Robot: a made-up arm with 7 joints. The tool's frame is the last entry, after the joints.
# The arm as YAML. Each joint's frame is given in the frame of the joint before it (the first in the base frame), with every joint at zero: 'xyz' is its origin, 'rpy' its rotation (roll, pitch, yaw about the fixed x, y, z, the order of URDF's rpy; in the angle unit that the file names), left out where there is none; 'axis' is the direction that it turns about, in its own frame. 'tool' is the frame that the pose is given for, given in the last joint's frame.
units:
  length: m
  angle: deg
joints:
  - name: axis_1
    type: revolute
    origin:
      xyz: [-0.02, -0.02, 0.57]
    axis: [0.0, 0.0, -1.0]
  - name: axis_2
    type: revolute
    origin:
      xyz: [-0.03, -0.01, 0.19]
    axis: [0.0, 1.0, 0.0]
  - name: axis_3
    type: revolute
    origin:
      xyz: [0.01, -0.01, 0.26]
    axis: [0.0, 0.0, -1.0]
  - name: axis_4
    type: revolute
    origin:
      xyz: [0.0, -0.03, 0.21]
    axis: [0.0, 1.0, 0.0]
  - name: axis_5
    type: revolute
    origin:
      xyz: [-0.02, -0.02, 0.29]
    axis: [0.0, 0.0, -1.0]
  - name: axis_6
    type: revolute
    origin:
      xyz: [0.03, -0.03, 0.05]
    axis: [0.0, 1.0, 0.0]
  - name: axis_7
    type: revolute
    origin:
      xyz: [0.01, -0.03, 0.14]
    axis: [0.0, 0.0, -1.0]
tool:
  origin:
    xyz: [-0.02, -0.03, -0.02]
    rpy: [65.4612, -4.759, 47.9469]
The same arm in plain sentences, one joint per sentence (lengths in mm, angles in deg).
The arm has seven revolute joints in a row. What follows holds with every joint at zero, and every direction is one of the base frame's. Joint 1 lies 20 mm along -x and 20 mm along -y and 570 mm along +z from the base frame's origin and turns about -z. Joint 2 lies 30 mm along -x and 10 mm along -y and 190 mm along +z from joint 1 and turns about +y. Joint 3 lies 10 mm along +x and 10 mm along -y and 260 mm along +z from joint 2 and turns about -z. Joint 4 lies 30 mm along -y and 210 mm along +z from joint 3 and turns about +y. Joint 5 lies 20 mm along -x and 20 mm along -y and 290 mm along +z from joint 4 and turns about -z. Joint 6 lies 30 mm along +x and 30 mm along -y and 50 mm along +z from joint 5 and turns about +y. Joint 7 lies 10 mm along +x and 30 mm along -y and 140 mm along +z from joint 6 and turns about -z. The tool frame, which is the frame that the pose is given for, lies 20 mm along -x and 30 mm along -y and 20 mm along -z from joint 7; its axes are the base frame's turned by roll 65.46, pitch -4.76 and yaw 47.95 deg (as in URDF: about the fixed x, then y, then z).
